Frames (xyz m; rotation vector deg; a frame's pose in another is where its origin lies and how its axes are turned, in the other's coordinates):
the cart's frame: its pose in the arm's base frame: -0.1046 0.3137 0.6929 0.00 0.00 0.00
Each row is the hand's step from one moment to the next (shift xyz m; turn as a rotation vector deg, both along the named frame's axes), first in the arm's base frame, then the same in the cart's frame.
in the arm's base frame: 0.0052 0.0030 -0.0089 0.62 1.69 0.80
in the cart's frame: 0.0052 0.0030 -0.0089 0.62 1.69 0.80
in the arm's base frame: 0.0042 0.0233 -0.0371 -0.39 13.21 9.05
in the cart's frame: 0.0042 0.0233 -0.0371 -0.39 13.21 9.05
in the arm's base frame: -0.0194 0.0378 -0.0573 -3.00 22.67 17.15
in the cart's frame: -0.0194 0.0378 -0.0573 -3.00 22.67 17.15
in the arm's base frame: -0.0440 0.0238 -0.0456 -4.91 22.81 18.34
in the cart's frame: -0.0440 0.0238 -0.0456 -4.91 22.81 18.34
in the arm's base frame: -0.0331 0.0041 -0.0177 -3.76 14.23 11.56
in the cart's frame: -0.0331 0.0041 -0.0177 -3.76 14.23 11.56
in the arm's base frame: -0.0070 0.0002 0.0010 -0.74 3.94 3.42
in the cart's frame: -0.0070 0.0002 0.0010 -0.74 3.94 3.42
